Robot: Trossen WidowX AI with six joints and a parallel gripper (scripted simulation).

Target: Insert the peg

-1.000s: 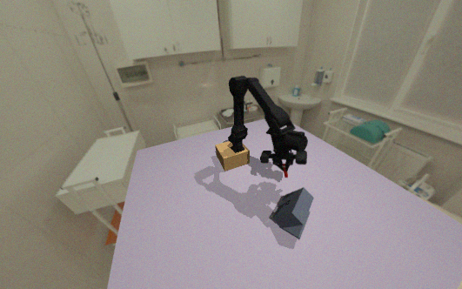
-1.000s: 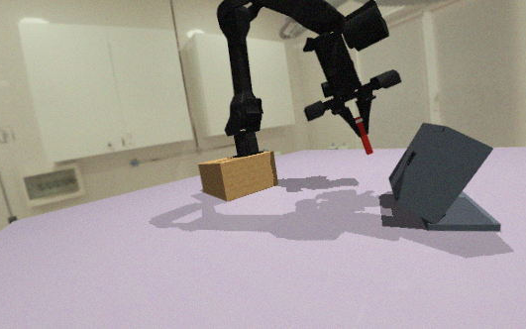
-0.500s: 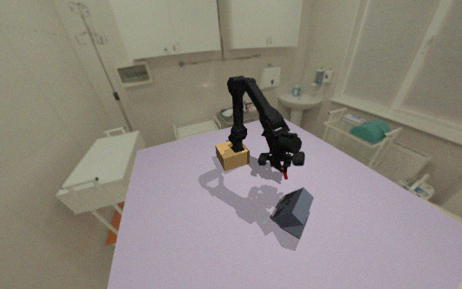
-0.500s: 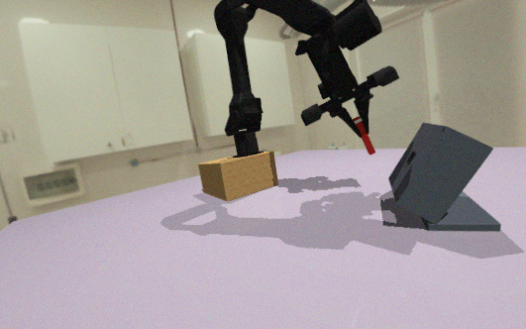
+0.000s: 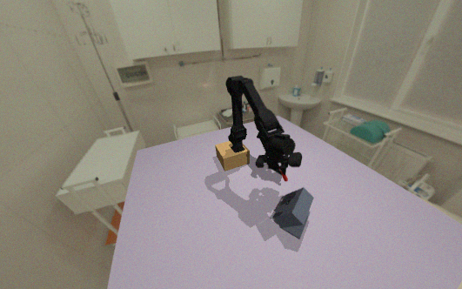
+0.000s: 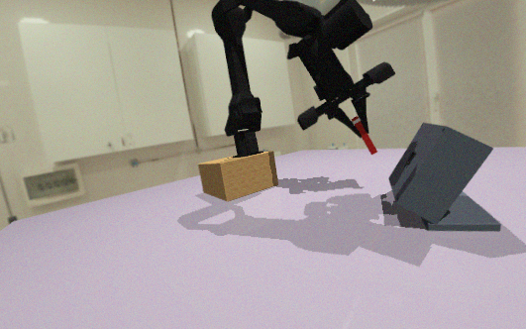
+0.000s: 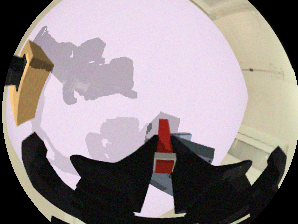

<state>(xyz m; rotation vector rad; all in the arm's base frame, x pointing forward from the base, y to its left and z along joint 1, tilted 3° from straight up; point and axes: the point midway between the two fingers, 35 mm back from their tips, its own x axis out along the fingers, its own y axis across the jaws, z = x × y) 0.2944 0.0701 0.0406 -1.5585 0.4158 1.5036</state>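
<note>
The dark grey sloped panel lies 13 cm ahead of my gripper tip, 5 cm to the right of it and 5 cm below it. Round my gripper tip: red peg 1 cm to the right, 1 cm above.
</note>
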